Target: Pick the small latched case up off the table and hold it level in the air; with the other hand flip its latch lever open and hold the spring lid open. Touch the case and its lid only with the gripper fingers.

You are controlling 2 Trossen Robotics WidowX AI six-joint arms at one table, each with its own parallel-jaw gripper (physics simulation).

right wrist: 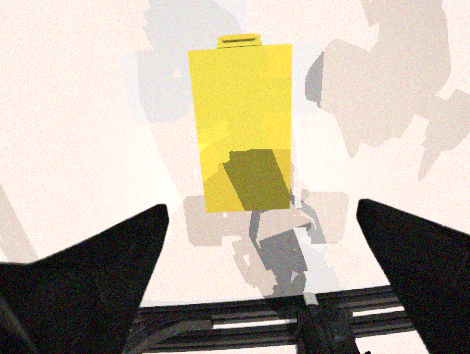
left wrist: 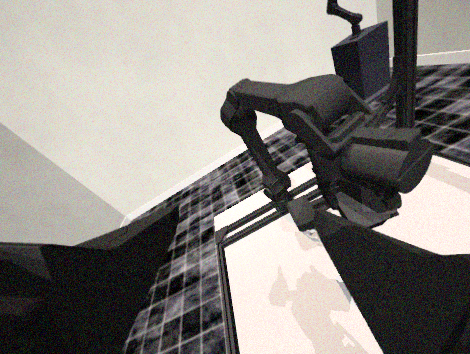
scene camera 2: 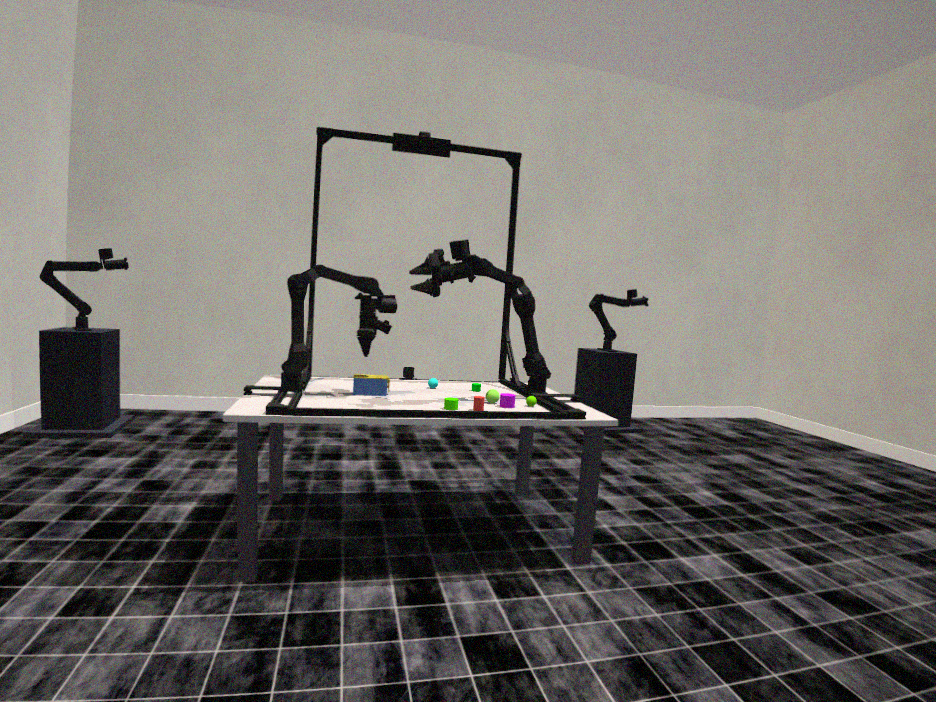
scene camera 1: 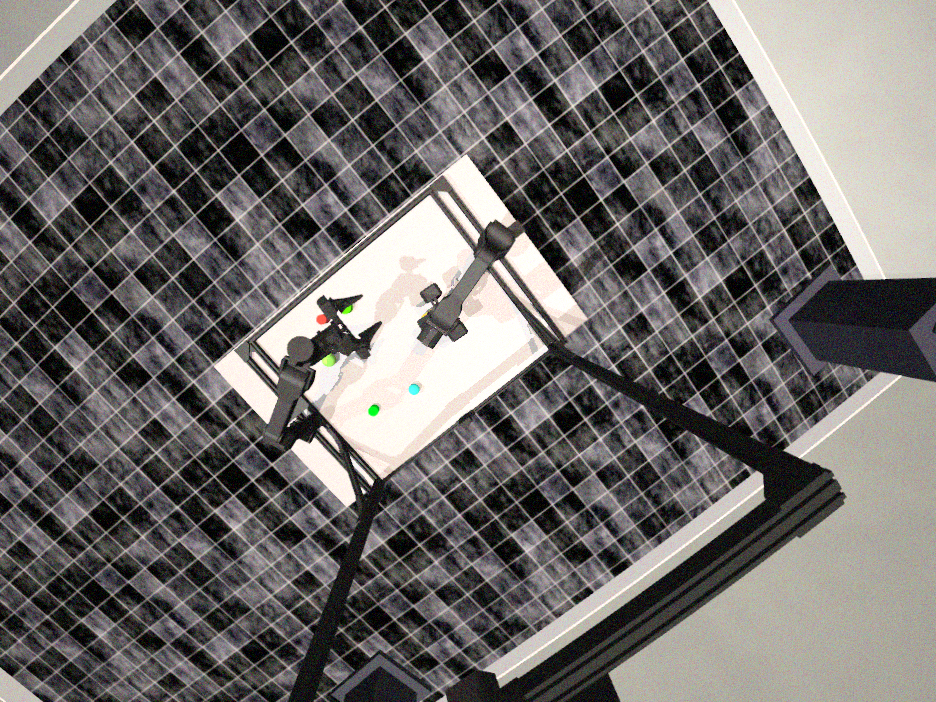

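Seen in the pictures: left gripper, between the fingertips: (left wrist: 246,213) (scene camera 2: 409,280) (scene camera 1: 372,308); right gripper, between the fingertips: (right wrist: 261,210) (scene camera 2: 366,355); left arm's base, origin of its link: (scene camera 2: 536,392) (scene camera 1: 310,424); right arm's base, origin of its link: (right wrist: 321,323) (left wrist: 284,202) (scene camera 2: 291,390).
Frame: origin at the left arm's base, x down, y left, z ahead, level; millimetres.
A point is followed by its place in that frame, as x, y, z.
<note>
The case (scene camera 2: 370,386) {-14, 7, 658} stands closed and upright on the table, a blue box with a yellow lid. In the right wrist view its yellow lid (right wrist: 242,110) {-46, -25, 634} is seen from above, with the yellow latch lever (right wrist: 239,40) {-34, -18, 588} at its far end. In scene camera 1 the right arm hides most of the case. My right gripper (scene camera 2: 365,352) {-121, -24, 673} (right wrist: 261,210) {-121, -24, 673} is open and empty, pointing down above the case, fingertips apart from it, near the lid's lower end in the wrist view. My left gripper (scene camera 1: 370,310) {-397, 109, 554} (scene camera 2: 412,278) {-397, 109, 554} (left wrist: 246,213) {-397, 109, 554} is open and empty, high above the table, away from the case.
A cyan ball (scene camera 1: 413,389) {-21, -163, 388} (scene camera 2: 433,383) {-4, -148, 389}, a green cylinder (scene camera 1: 373,410) {-9, -122, 218} (scene camera 2: 476,386) {-1, -105, 220}, a red cylinder (scene camera 1: 322,318) {-25, 248, 332} (scene camera 2: 478,403) {-7, 264, 332}, a purple cylinder (scene camera 2: 507,400) {-8, 215, 210} and a lime ball (scene camera 1: 328,360) {-31, 126, 240} (scene camera 2: 492,395) {-13, 150, 243} are on the table. A black frame (scene camera 2: 517,219) {-724, -333, 12} rises at the table's far side.
</note>
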